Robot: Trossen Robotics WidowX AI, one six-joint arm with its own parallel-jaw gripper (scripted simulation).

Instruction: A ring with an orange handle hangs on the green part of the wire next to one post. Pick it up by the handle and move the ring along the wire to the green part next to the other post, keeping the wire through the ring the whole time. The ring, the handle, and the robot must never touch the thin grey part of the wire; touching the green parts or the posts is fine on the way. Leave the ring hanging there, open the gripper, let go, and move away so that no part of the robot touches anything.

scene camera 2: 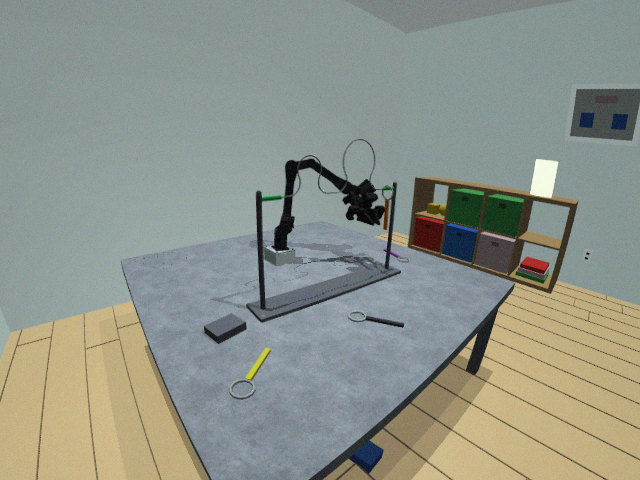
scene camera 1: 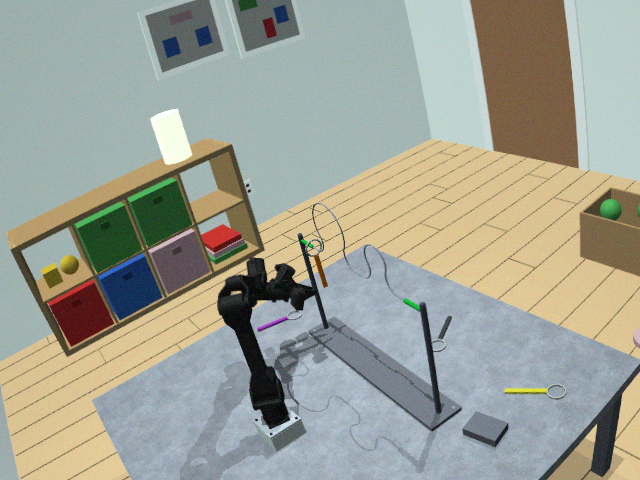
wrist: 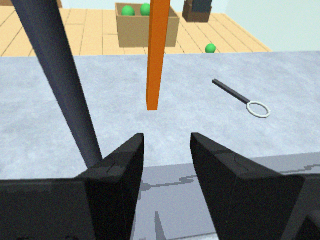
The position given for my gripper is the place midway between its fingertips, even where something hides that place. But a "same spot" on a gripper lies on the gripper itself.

Scene:
my gripper: scene camera 2; scene camera 1; wrist 167,139
grey block: scene camera 2; scene camera 1; not seen in the wrist view (out of frame)
same spot on my gripper: (scene camera 1: 309,292) = (scene camera 2: 368,219)
same spot on grey block: (scene camera 2: 228,326) = (scene camera 1: 488,421)

